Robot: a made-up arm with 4 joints.
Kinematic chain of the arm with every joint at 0, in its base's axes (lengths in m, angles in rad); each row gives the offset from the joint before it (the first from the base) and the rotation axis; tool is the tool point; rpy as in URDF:
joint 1: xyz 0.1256 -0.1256 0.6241 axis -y
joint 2: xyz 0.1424 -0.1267 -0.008 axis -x
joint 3: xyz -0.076 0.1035 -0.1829 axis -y
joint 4: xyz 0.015 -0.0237 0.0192 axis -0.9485 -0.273 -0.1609
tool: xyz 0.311 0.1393 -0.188 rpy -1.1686 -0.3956 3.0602
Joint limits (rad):
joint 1: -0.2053..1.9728
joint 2: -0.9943..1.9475
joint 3: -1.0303..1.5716
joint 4: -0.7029..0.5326
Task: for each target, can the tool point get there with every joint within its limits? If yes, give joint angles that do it. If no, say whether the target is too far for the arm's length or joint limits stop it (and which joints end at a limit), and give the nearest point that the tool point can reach.
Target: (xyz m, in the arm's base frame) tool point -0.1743 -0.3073 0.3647
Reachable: no: joint limits stop it (at a limit: joint 1, joint 2, joint 3, joint 4) | nearest point -0.2427 -0.1351 0.6287 | short by 0.323 m
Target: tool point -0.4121 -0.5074 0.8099
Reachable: no: joint limits stop it (at a limit: joint 1, joint 2, joint 3) | nearest point -0.1614 -0.3041 0.7616 | short by 0.326 m
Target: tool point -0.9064 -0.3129 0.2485
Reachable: no: too far | nearest point -0.2427 -0.1351 0.6287 | short by 0.785 m
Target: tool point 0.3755 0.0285 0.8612
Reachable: yes | joints 0.4853 -0.3189 1.0507 -0.3729
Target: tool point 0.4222 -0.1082 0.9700
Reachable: yes | joints 1.3289 0.6722 0.8093 -0.0725
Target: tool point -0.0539 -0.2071 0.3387
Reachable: no: joint limits stop it (at a limit: joint 1, joint 3, joint 4) | nearest point 0.1957 -0.1994 0.2329 | short by 0.271 m
